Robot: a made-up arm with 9 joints. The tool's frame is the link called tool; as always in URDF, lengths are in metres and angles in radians. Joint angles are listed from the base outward. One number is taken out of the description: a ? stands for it. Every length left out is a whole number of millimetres.
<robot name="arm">
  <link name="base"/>
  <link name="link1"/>
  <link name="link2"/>
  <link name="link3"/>
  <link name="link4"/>
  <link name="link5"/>
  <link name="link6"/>
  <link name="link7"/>
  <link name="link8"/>
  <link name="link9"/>
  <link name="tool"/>
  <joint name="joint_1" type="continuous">
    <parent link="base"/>
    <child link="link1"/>
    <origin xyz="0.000 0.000 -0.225"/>
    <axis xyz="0 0 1"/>
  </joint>
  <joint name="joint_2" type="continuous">
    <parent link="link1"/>
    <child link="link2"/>
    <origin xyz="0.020 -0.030 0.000"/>
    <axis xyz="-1 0 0"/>
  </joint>
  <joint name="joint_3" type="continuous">
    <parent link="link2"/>
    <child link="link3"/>
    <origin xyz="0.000 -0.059 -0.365"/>
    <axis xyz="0 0 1"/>
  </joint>
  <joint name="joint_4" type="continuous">
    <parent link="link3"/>
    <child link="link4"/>
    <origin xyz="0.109 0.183 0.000"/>
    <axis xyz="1 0 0"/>
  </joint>
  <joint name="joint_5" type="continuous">
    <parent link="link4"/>
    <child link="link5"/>
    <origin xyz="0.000 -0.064 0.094"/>
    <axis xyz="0 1 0"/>
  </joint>
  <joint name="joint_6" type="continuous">
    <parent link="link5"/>
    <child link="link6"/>
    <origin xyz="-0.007 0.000 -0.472"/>
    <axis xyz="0 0 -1"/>
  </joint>
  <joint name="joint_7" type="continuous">
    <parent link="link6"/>
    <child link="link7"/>
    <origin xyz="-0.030 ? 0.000"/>
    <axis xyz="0 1 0"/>
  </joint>
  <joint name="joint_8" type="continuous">
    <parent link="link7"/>
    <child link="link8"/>
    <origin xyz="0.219 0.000 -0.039"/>
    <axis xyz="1 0 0"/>
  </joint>
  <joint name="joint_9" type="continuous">
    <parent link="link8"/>
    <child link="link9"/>
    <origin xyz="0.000 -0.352 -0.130"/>
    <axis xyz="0 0 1"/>
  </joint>
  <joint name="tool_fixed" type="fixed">
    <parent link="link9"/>
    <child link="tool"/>
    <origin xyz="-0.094 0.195 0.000"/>
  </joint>
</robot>
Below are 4 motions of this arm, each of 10 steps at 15 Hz.
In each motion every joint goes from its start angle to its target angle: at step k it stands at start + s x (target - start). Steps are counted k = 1, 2, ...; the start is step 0. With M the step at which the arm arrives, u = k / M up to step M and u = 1 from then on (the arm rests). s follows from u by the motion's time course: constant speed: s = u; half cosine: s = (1 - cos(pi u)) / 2; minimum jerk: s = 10 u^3 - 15 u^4 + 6 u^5.
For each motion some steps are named. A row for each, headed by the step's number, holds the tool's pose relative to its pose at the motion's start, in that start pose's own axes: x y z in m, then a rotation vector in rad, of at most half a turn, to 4 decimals.
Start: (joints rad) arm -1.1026 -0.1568 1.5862 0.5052 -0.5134 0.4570 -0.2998 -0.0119 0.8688
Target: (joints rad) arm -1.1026 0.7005 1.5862 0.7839 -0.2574 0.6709 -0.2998 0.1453 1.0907
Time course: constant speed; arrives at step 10
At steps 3, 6, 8, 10:
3: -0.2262 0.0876 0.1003 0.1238 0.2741 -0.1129
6: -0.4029 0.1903 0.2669 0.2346 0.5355 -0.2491
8: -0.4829 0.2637 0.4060 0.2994 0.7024 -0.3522
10: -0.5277 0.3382 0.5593 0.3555 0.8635 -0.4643

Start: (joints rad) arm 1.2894 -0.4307 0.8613 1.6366 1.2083 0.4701 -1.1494 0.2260 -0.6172
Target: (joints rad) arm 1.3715 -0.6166 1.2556 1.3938 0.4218 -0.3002 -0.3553 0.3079 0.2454
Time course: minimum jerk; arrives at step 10
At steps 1, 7, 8, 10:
1: -0.0032 0.0004 -0.0020 0.0027 0.0072 0.0087
7: -0.2659 -0.1142 -0.1089 0.3438 0.5991 1.1224
8: -0.2758 -0.1522 -0.1201 0.3875 0.6644 1.2941
10: -0.2775 -0.1743 -0.1271 0.4105 0.7002 1.3907

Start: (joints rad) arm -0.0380 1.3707 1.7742 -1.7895 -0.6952 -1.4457 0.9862 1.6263 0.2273
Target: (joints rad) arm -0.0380 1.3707 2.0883 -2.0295 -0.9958 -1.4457 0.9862 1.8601 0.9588
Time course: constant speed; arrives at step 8
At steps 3, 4, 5, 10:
3: -0.0446 -0.0895 0.1394 -0.1344 -0.1413 0.2332
4: -0.0631 -0.1156 0.1874 -0.1883 -0.1801 0.3128
5: -0.0833 -0.1397 0.2361 -0.2463 -0.2142 0.3929
10: -0.1530 -0.1980 0.3872 -0.4432 -0.2843 0.6336

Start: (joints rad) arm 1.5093 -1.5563 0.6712 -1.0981 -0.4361 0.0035 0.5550 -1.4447 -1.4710
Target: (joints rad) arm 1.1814 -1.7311 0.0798 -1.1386 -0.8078 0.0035 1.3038 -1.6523 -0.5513
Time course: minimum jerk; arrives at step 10
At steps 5, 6, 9, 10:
5: -0.1596 0.1234 -0.2274 -0.3333 0.0439 0.7957
6: -0.1963 0.1321 -0.3055 -0.4301 0.1211 1.0859
9: -0.2263 0.1260 -0.4213 -0.5398 0.3172 1.5705
10: -0.2265 0.1257 -0.4243 -0.5416 0.3237 1.5837

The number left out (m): 0.360
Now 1 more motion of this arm.
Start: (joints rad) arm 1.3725 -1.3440 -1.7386 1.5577 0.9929 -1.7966 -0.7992 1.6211 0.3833
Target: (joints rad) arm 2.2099 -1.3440 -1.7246 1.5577 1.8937 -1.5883 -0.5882 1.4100 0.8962
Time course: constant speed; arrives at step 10
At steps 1, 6, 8, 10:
1: 0.0627 -0.0056 -0.0734 -0.0541 -0.1343 0.0078
6: 0.4687 -0.1445 -0.2818 -0.4374 -0.7528 0.0388
8: 0.6428 -0.2403 -0.2732 -0.6322 -0.9714 0.0459
10: 0.8033 -0.3460 -0.2082 -0.8440 -1.1720 0.0499

